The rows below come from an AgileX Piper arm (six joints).
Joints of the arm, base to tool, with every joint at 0 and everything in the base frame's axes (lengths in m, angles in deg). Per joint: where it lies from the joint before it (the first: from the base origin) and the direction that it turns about. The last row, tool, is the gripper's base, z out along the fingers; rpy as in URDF.
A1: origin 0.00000 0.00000 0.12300 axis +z
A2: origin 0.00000 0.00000 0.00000 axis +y
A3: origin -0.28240 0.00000 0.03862 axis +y
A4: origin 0.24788 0.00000 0.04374 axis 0.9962 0 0.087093
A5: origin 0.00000 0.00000 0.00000 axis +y
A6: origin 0.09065 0.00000 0.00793 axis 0.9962 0 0.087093
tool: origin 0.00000 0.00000 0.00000 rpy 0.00 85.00 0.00
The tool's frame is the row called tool.
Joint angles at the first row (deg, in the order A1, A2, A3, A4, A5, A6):
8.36, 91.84, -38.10, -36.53, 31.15, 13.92
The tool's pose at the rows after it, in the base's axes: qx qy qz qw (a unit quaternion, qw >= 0); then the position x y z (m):
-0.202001, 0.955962, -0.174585, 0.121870, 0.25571, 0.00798, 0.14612
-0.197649, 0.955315, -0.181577, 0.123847, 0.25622, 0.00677, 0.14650
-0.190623, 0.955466, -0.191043, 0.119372, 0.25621, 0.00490, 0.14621
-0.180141, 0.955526, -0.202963, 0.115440, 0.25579, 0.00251, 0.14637
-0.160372, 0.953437, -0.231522, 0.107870, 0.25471, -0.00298, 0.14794
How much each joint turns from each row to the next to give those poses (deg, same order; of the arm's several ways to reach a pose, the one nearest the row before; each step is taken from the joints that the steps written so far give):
0.09, 0.37, -0.11, -2.55, 0.00, 2.79
0.00, 0.04, 0.00, -1.65, 0.26, 1.83
0.00, 0.25, -0.08, -1.48, 1.02, 1.86
0.00, 0.13, 0.00, -1.84, 1.26, 2.48
0.00, 0.09, 0.00, -3.87, 3.02, 4.78

